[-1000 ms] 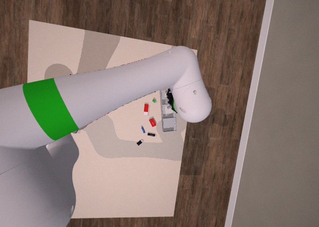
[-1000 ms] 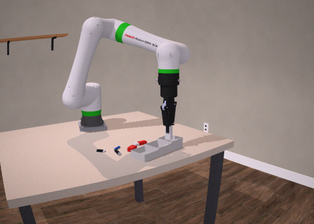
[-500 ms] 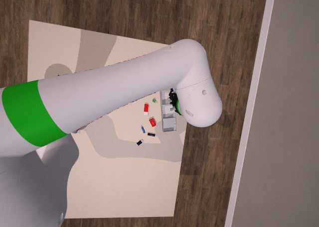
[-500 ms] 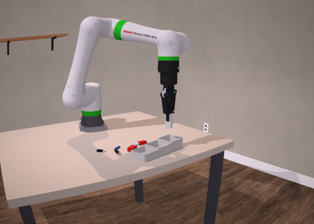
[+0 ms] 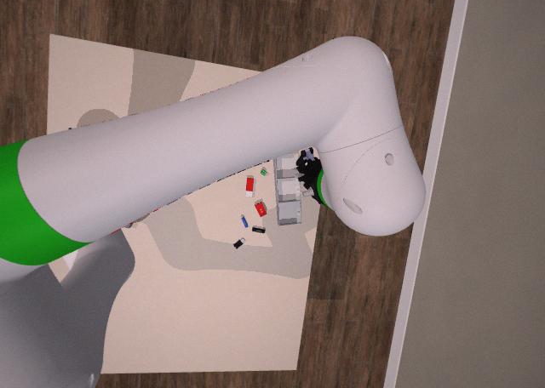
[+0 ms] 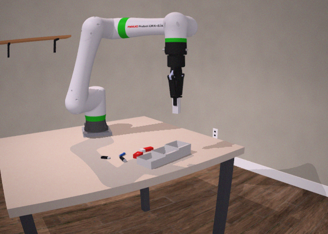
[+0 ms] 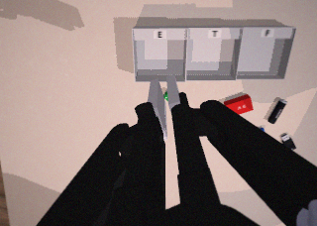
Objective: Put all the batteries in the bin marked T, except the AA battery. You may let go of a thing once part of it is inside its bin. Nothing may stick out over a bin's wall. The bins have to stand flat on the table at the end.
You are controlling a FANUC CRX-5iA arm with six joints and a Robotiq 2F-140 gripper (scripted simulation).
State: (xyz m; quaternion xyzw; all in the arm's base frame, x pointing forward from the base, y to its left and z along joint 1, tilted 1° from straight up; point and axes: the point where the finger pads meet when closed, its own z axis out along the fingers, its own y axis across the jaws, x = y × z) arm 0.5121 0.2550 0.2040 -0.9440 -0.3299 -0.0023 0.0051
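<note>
My gripper is now 230 mm to the left of the blue cylindrical battery, 210 mm above it and 80 mm past it. The rest, counted from my hand: grey bin: 200 mm below, 70 mm to the right, 30 mm ahead; red block battery: 210 mm below, 160 mm to the right, 40 mm behind; green die: 210 mm below, 70 mm behind, 40 mm to the right.
</note>
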